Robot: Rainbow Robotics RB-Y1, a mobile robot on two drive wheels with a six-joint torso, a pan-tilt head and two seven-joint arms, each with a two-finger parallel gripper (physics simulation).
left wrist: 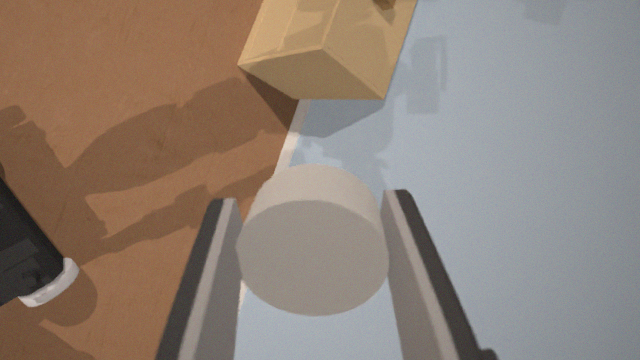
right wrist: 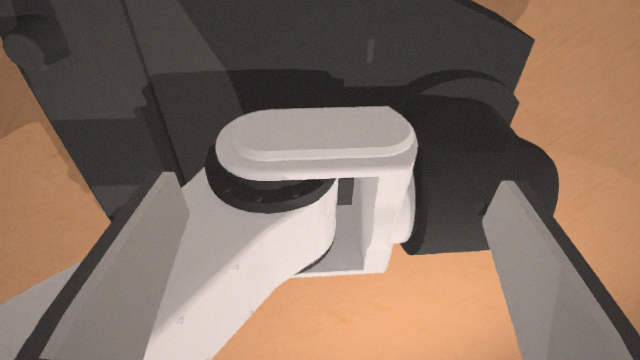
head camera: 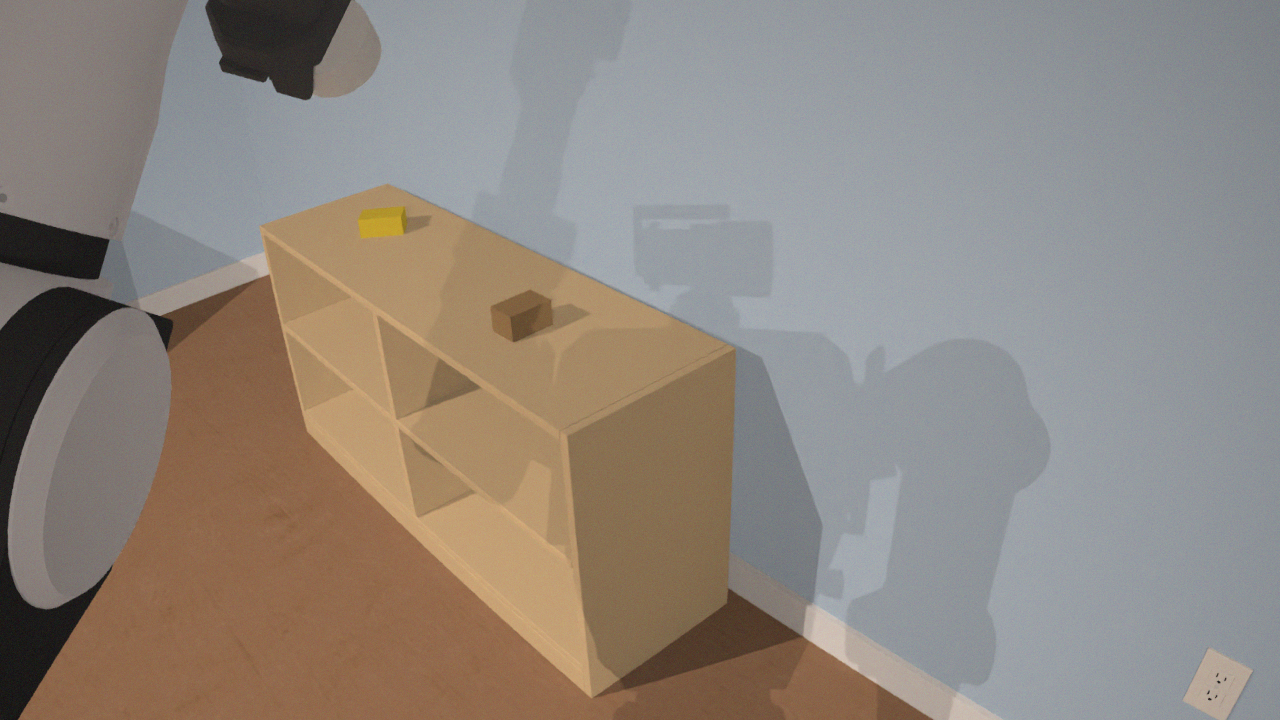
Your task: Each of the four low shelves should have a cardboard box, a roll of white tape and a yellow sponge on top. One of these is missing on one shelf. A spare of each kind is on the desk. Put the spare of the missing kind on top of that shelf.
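Observation:
A low shelf stands against the wall. On its top, in the head view, lie a yellow sponge near the far left end and a brown cardboard box nearer the front right end. No tape roll shows on this top. My left gripper is shut on a roll of white tape. In the head view the roll is held up at the top left, against the wall. My right gripper is open and empty, its fingers wide apart. The desk and the other shelves do not show.
The blue wall runs behind the shelf, with a white baseboard and an outlet. Brown floor lies in front of the shelf. Parts of the robot's own body fill much of the right wrist view.

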